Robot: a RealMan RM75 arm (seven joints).
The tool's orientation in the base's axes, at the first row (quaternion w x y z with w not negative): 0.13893, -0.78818, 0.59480, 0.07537
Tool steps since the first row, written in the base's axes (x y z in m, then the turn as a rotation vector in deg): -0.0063, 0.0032, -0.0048, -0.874, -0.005, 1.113; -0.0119, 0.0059, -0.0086, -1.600, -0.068, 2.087; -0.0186, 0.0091, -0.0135, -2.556, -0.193, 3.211; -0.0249, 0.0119, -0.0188, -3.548, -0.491, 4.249; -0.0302, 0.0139, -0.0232, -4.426, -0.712, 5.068; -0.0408, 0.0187, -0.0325, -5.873, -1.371, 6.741; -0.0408, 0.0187, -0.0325, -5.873, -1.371, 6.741
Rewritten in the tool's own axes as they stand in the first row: -0.0033, 0.0058, 0.0053, -0.557, 0.695, -1.100; -0.0063, 0.0110, 0.0094, -0.980, 1.281, -2.078; -0.0097, 0.0173, 0.0148, -1.454, 2.084, -3.229; -0.0126, 0.0233, 0.0204, -1.754, 2.976, -4.353; -0.0146, 0.0284, 0.0249, -2.031, 3.768, -5.240; -0.0194, 0.0386, 0.0348, -2.309, 5.106, -7.100; -0.0194, 0.0386, 0.0348, -2.309, 5.106, -7.100
